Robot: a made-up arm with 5 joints. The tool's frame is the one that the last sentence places.
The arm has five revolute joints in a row. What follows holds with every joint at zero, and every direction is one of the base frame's.
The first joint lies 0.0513 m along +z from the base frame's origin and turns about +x.
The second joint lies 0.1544 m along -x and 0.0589 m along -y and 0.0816 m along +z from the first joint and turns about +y.
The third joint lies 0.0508 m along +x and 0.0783 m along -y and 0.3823 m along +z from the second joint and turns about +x.
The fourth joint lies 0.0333 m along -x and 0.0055 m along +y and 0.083 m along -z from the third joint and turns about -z.
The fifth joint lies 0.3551 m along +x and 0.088 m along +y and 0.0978 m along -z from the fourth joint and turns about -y.
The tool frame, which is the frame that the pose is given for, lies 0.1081 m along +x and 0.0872 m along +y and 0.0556 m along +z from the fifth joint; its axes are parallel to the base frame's.
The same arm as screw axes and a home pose.
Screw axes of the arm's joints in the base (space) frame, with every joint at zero. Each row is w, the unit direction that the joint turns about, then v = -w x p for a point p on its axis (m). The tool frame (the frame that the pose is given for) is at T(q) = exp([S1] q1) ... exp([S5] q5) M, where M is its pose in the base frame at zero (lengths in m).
S1: w 1 0 0 v 0 0.0513 0
S2: w 0 1 0 v -0.1329 0 -0.1544
S3: w 1 0 0 v 0 0.5152 0.1372
S4: w 0 0 -1 v 0.1317 -0.1369 0
S5: w 0 -1 0 v 0.3344 0 -0.2182
M =
1 0 0 0.3263
0 1 0 0.0435
0 0 1 0.39
0 0 0 1

